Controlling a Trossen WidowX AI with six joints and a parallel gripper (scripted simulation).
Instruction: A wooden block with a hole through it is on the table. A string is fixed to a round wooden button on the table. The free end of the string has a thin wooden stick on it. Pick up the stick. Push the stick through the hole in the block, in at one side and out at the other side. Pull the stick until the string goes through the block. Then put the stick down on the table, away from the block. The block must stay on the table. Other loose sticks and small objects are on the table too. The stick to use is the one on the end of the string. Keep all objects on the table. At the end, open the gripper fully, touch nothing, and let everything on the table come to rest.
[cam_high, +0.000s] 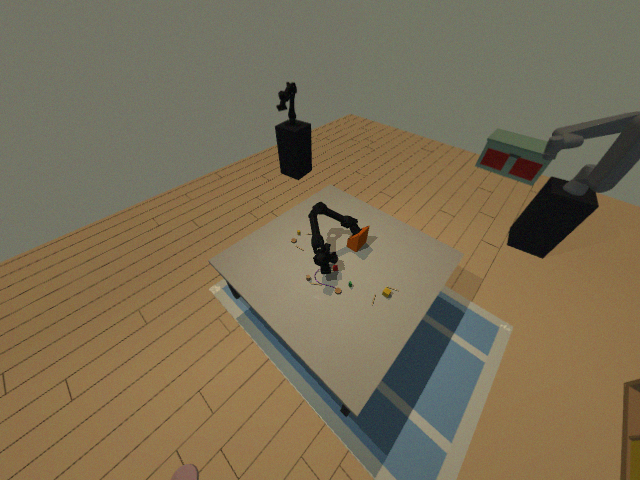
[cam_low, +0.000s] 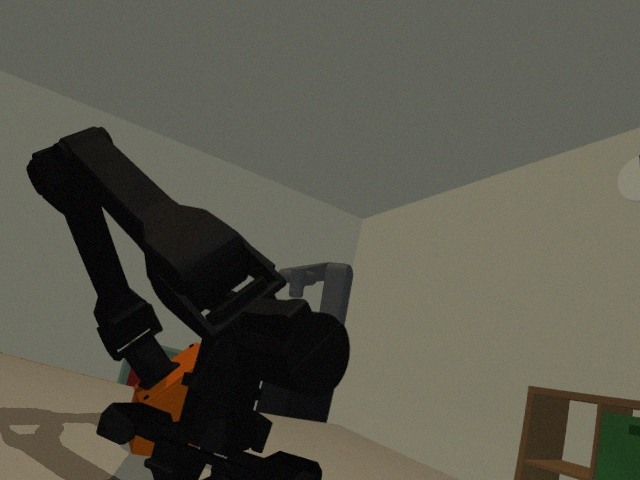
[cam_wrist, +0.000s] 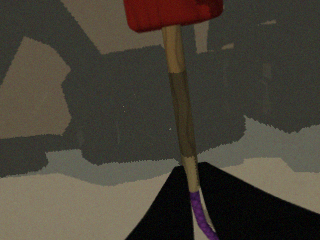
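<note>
Now: the red block 5 cm behind my gripper tip and 6 cm to the left of it. The rest, counted from my gripper tip: green piece: 1 cm ahead, 21 cm to the left; yellow cube: 7 cm behind, 42 cm to the left, 1 cm above.
</note>
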